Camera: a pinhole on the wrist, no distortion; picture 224 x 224 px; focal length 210.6 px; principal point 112.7 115.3 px. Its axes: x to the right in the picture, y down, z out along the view. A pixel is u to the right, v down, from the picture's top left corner.
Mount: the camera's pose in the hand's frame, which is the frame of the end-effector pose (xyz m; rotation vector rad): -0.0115 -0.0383 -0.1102 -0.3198 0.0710 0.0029
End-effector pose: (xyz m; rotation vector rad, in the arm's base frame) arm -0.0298 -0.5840 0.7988 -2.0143 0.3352 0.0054
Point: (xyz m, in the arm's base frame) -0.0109 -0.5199 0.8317
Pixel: 111.4 11.2
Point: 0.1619 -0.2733 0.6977
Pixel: 165.2 21.5
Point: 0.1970 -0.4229 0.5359
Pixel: 208.0 120.5
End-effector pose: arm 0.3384 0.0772 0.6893 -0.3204 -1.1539 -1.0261
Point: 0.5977 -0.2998 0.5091
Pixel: behind the camera
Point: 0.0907 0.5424 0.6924
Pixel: 11.5 79.9
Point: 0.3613 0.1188 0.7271
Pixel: 130.1 167.2
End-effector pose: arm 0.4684 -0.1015 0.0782 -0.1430 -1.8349 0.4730
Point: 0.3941 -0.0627 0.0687
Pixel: 141.5 146.2
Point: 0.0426 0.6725 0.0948
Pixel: outside the picture
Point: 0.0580 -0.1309 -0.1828
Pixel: 61.5 110.1
